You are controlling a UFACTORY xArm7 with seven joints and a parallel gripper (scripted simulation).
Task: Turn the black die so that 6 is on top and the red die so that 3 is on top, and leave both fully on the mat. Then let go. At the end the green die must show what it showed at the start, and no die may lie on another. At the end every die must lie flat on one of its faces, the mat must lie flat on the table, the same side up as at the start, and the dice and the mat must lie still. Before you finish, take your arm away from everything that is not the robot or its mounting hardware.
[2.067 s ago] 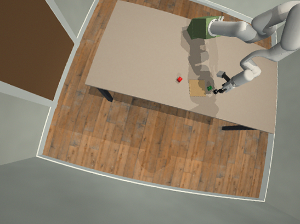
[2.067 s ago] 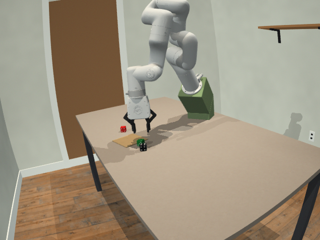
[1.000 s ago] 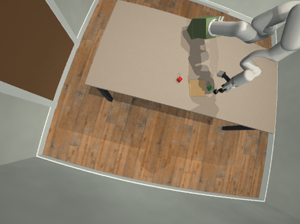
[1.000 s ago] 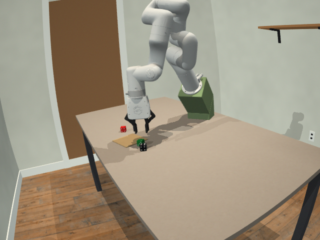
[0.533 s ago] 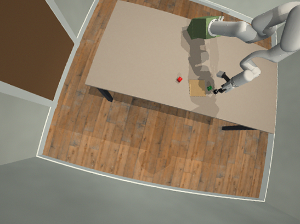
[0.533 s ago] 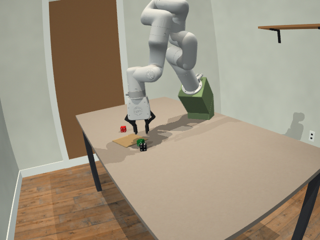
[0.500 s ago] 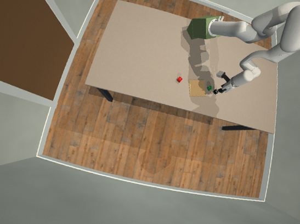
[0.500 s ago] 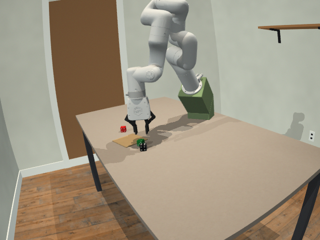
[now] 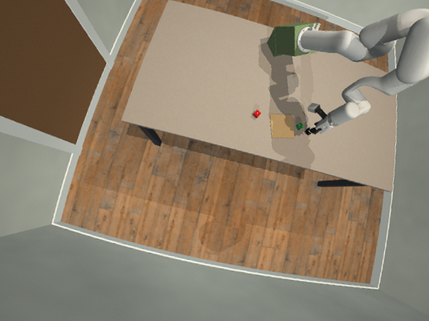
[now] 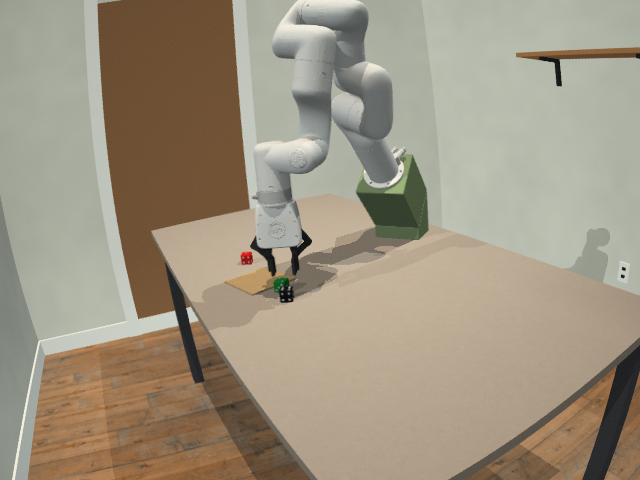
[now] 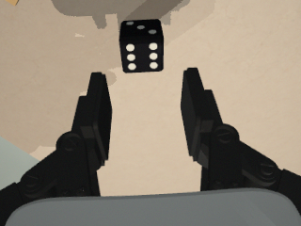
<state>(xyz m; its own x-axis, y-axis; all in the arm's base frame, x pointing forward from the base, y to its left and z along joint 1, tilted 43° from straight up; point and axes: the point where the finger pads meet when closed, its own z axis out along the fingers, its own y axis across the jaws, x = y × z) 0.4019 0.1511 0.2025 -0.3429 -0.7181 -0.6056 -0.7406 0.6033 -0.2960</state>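
Now: the black die 70 mm below my hand. The rest, counted from my hand: tan mat 30 mm ahead, 160 mm to the right, 80 mm below; then red die 20 mm ahead, 330 mm to the right, 70 mm below; then green die 10 mm behind, 60 mm to the right, 70 mm below.
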